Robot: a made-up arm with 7 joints. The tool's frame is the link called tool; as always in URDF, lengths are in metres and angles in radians.
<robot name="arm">
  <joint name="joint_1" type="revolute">
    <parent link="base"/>
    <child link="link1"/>
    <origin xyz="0 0 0" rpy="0 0 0"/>
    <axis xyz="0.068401 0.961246 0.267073"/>
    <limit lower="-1.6" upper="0.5" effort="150" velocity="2.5"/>
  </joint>
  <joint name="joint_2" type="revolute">
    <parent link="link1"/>
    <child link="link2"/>
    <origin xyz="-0.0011 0.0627 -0.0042" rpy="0 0 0"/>
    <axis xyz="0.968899 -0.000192 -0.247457"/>
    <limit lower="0" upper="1.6" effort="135" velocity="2.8"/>
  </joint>
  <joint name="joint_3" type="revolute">
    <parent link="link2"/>
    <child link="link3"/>
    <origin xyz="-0.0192 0.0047 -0.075" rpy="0 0 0"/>
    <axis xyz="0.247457 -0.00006 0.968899"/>
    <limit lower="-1.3" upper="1.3" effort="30" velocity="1.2"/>
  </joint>
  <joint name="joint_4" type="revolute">
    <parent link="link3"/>
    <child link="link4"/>
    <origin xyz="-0.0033 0 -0.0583" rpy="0 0 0"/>
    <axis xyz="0.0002 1 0.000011"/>
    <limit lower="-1.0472" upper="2.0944" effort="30" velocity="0.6"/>
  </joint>
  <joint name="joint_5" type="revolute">
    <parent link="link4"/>
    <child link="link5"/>
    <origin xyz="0.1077 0.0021 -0.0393" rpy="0 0 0"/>
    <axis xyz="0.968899 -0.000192 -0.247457"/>
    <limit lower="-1.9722" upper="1.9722" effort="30" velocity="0.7"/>
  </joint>
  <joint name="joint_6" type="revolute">
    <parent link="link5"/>
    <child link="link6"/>
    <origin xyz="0.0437 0 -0.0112" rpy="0 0 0"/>
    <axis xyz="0.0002 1 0.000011"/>
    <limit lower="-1.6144" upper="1.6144" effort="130" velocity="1.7"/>
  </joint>
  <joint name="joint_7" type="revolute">
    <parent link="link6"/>
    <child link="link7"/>
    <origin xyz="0.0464 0 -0.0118" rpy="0 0 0"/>
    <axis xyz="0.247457 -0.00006 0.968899"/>
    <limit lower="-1.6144" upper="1.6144" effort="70" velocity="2.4"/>
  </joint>
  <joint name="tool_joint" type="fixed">
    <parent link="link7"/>
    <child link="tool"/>
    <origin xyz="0 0 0" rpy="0 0.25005 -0.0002"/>
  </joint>
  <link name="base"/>
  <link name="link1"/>
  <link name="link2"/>
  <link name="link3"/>
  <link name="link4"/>
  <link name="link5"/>
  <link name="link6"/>
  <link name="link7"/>
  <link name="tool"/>
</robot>
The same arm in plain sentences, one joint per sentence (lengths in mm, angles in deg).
The arm has seven revolute joints in a row. What follows holds with every joint at zero, and every direction is one of the base frame's.
Joint 1 sits at the same point as the base frame's origin and turns about the direction (0.068403, 0.961235, 0.26711), from -91.67 to 28.65 deg.
Joint 2 sits 1.1 mm along -x and 62.7 mm along +y and 4.2 mm along -z from joint 1 and turns about the direction (0.968889, -0.0002, -0.247497), from 0 to 91.67 deg.
Joint 3 sits 19.2 mm along -x and 4.7 mm along +y and 75 mm along -z from joint 2 and turns about the direction (0.247497, -0.0001, 0.968889), from -74.48 to 74.48 deg.
Joint 4 sits 3.3 mm along -x and 58.3 mm along -z from joint 3 and turns about the direction (0.0002, 1, 0), from -60 to 120 deg.
Joint 5 sits 107.7 mm along +x and 2.1 mm along +y and 39.3 mm along -z from joint 4 and turns about the direction (0.968889, -0.0002, -0.247497), from -113 to 113 deg.
Joint 6 sits 43.7 mm along +x and 11.2 mm along -z from joint 5 and turns about the direction (0.0002, 1, 0), from -92.5 to 92.5 deg.
Joint 7 sits 46.4 mm along +x and 11.8 mm along -z from joint 6 and turns about the direction (0.247497, -0.0001, 0.968889), from -92.5 to 92.5 deg.
The tool frame, which is the frame that the pose is given for, sits at the same point as joint 7; its axes are the base frame's turned by roll 0, pitch 14.33 and yaw -0.01 deg (as in URDF: about the fixed x, then y, then z).

